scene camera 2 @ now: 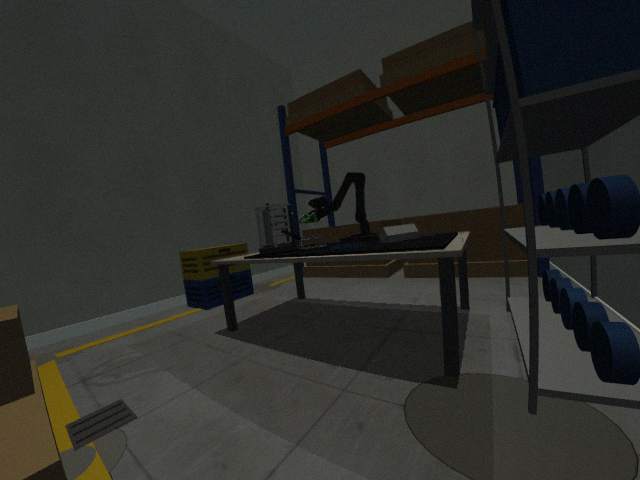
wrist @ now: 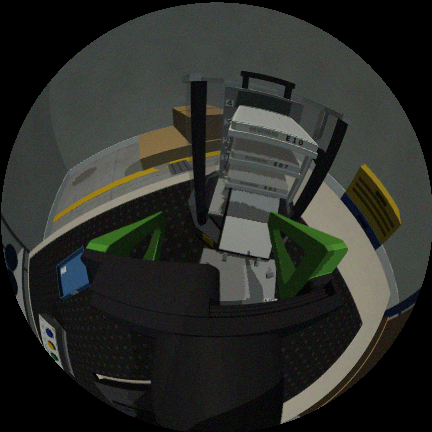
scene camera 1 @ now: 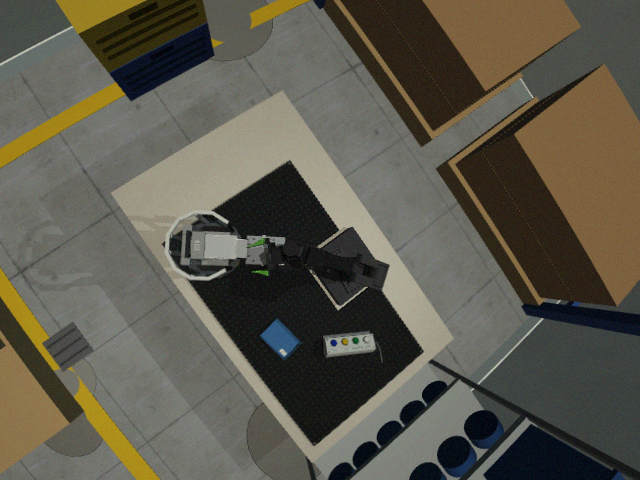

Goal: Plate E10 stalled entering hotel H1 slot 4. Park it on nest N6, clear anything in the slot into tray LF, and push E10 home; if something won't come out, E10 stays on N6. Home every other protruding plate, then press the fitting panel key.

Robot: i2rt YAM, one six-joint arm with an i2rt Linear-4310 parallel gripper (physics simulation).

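Where they show: gripper, fingertip midpoint: (scene camera 2: 302, 222) (wrist: 216, 217) (scene camera 1: 249, 259); arm's base, link origin: (scene camera 2: 365, 235).
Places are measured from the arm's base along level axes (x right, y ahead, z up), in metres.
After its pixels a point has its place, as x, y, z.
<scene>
Hotel H1 (wrist: 198, 150) {0.253, 0.422, 0.156} (scene camera 2: 267, 227) {0.316, 0.561, 0.123} stands in front of my gripper (wrist: 216, 217) {0.246, 0.339, 0.135} (scene camera 1: 252, 257) {0.246, 0.339, 0.135} (scene camera 2: 302, 219) {0.246, 0.339, 0.135}, which is open and empty, at about the height of the upper slots. Plate E10 (wrist: 267, 122) {0.311, 0.383, 0.204} is the top plate in the wrist view and sticks out towards me. E07 (wrist: 260, 159) {0.310, 0.381, 0.160} and E01 (wrist: 257, 187) {0.318, 0.381, 0.116} lie below it; how far each protrudes is hard to tell. A light nest plate (wrist: 237, 275) {0.273, 0.306, 0.022} with small pegs lies below the fingers; its label is not readable. The blue tray (scene camera 1: 279, 338) {-0.119, 0.397, -0.035} (wrist: 74, 275) {-0.111, 0.392, -0.035} lies to one side. The key panel (scene camera 1: 349, 351) {-0.307, 0.162, 0.045} (wrist: 62, 345) has blue, yellow, green and white keys.
The hotel's dark front posts (wrist: 322, 170) {0.385, 0.345, 0.167} flank the plates. The arm's base plate (scene camera 1: 338, 297) {-0.088, 0.083, -0.001} sits on the black mat (scene camera 1: 305, 408) {-0.455, 0.450, -0.038} near the table's edge. A cable hangs from the panel. A shelf rack with blue bins stands beyond the table.
</scene>
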